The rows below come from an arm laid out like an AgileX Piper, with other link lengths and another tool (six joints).
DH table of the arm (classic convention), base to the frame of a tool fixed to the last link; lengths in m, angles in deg. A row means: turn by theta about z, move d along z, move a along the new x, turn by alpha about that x. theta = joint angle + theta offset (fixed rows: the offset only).
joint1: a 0; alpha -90; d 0.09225; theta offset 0
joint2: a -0.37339; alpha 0; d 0; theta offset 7.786
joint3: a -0.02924; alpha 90; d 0; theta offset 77.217
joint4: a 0; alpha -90; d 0.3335; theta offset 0
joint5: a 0; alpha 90; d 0; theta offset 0
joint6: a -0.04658; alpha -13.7; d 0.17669; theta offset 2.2
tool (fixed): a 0; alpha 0; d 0.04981; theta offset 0
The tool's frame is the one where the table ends.
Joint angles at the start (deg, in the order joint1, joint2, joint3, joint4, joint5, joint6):
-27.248 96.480 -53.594 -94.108 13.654 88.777
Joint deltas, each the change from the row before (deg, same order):
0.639 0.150 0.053 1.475 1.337 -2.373
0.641 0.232 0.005 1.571 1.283 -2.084
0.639 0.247 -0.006 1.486 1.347 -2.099
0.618 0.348 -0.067 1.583 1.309 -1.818
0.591 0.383 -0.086 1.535 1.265 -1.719
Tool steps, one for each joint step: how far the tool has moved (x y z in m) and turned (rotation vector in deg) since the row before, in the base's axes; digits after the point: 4 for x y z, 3 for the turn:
0.0001 0.0021 -0.0027 -1.009 1.309 0.068
0.0002 0.0019 -0.0033 -0.693 1.187 -0.111
0.0000 0.0018 -0.0034 -0.759 1.302 -0.094
0.0000 0.0015 -0.0041 -0.464 1.186 -0.304
0.0000 0.0014 -0.0044 -0.382 1.198 -0.316

